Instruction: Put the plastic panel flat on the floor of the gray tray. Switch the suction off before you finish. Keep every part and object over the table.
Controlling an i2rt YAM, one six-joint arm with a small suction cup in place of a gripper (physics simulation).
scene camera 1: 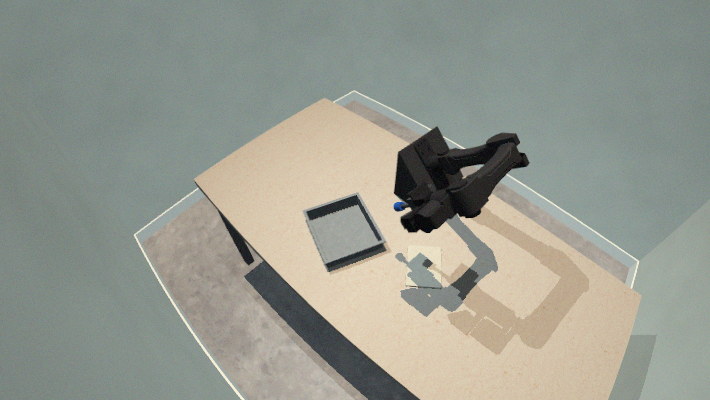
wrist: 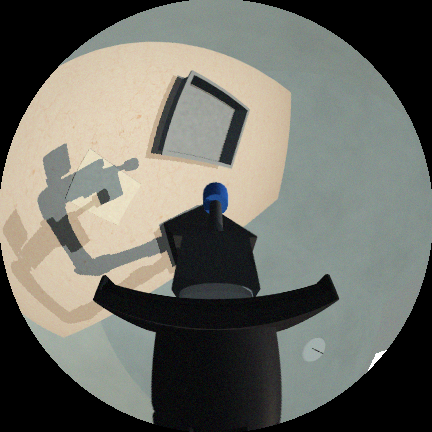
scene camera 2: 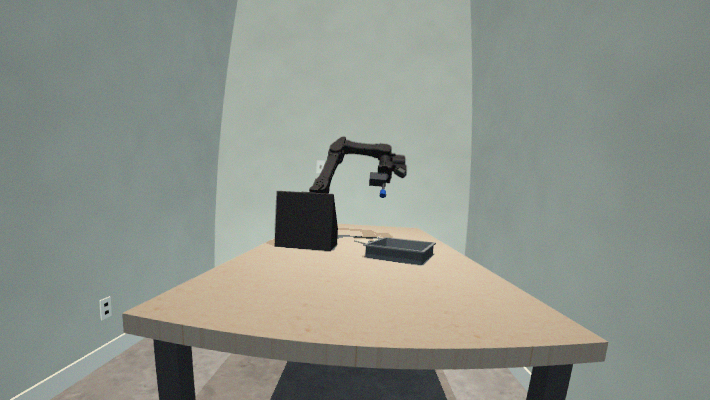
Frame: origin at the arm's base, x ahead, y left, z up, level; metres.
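Seen in the pictures: hand, its tool point: (scene camera 1: pixel 397 206) (wrist: pixel 215 192) (scene camera 2: pixel 382 195); arm's base, origin of its link: (scene camera 1: pixel 431 164) (scene camera 2: pixel 310 210).
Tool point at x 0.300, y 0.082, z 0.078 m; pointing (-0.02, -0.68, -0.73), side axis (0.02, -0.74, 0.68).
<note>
Offsets run from my tool point to a thing's middle. "spot": to the spot under its first point. Level surfaces: height alone.
The plastic panel, a pale cream rectangle {spot: 0.079 m back, 0.136 m left, 0.225 m down} (scene camera 1: pixel 434 255) (wrist: pixel 126 194), lies flat on the table beside the gray tray, partly under the arm's shadow. I cannot make it out clearly in scene camera 2. The gray tray {0.083 m ahead, 0.166 m right, 0.206 m down} (scene camera 1: pixel 345 232) (scene camera 2: pixel 392 254) (wrist: pixel 200 122) is a square open box with low walls, and its floor is bare. My gripper, a blue suction cup (scene camera 1: pixel 399 206) (scene camera 2: pixel 382 193) (wrist: pixel 215 195), points down and hangs high above the table, apart from both panel and tray. It carries nothing, so it is open.
The black arm base block (scene camera 2: pixel 305 220) stands on the table {0.231 m down} (scene camera 1: pixel 280 160) (scene camera 2: pixel 350 305) (wrist: pixel 125 100) near one long edge. The tray's walls rise around its floor, and the tray stands between the panel and one end of the table. Arm shadows fall across the panel and the table top.
</note>
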